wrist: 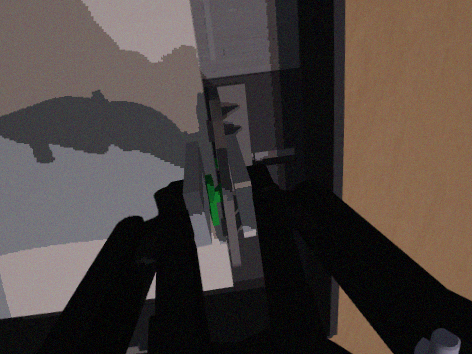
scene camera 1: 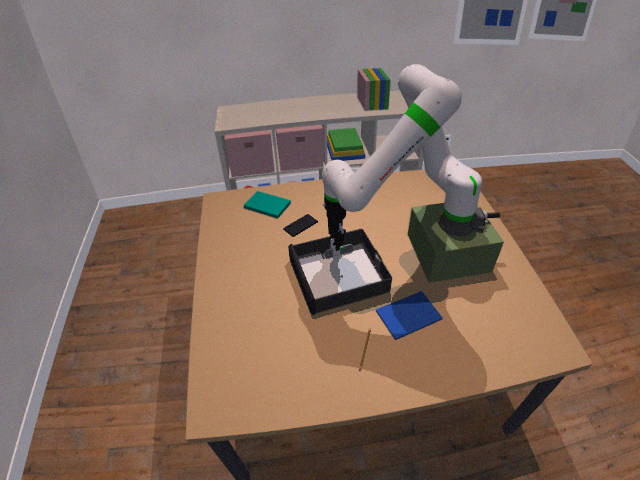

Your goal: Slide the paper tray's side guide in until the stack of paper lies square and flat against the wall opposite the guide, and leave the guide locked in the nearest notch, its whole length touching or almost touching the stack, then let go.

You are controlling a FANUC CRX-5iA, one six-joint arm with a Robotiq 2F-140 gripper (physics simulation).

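Where they show: gripper, between the fingertips: (wrist: 215, 159) (scene camera 1: 335, 252); arm's base, origin of its link: (scene camera 1: 456, 224).
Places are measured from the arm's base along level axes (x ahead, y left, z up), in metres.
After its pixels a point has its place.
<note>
The black paper tray (scene camera 1: 351, 298) {x 0.447, y 0.254, z -0.141 m} (wrist: 320, 100) {x 0.553, y -0.023, z -0.110 m} lies on the table. The white paper stack (scene camera 1: 368, 269) {x 0.370, y 0.115, z -0.131 m} (wrist: 150, 30) {x 0.572, y 0.086, z -0.132 m} lies flat in it and reaches toward the front wall, which hides its far edge in the scene view. The side guide (scene camera 1: 347, 249) {x 0.450, y 0.016, z -0.113 m} (wrist: 233, 240) {x 0.457, y 0.014, z -0.092 m} stands upright near the back wall, beside the stack; its green part (wrist: 214, 202) {x 0.484, y 0.031, z -0.089 m} shows between the fingers. My gripper (scene camera 1: 336, 253) {x 0.502, y 0.033, z -0.114 m} (wrist: 215, 159) {x 0.502, y 0.033, z -0.114 m} points down into the tray and is shut on the guide. The fingers hide part of the guide's contact with the stack and its notch.
A black phone (scene camera 1: 300, 225) {x 0.656, y -0.198, z -0.163 m} and a teal book (scene camera 1: 267, 204) {x 0.823, y -0.349, z -0.153 m} lie behind the tray. A blue book (scene camera 1: 409, 315) {x 0.230, y 0.327, z -0.163 m} and a thin stick (scene camera 1: 365, 349) {x 0.408, y 0.468, z -0.164 m} lie in front. The green robot base block (scene camera 1: 460, 258) {x 0.010, y 0.145, z -0.050 m} stands to the right. A shelf unit (scene camera 1: 268, 117) stands behind the table.
</note>
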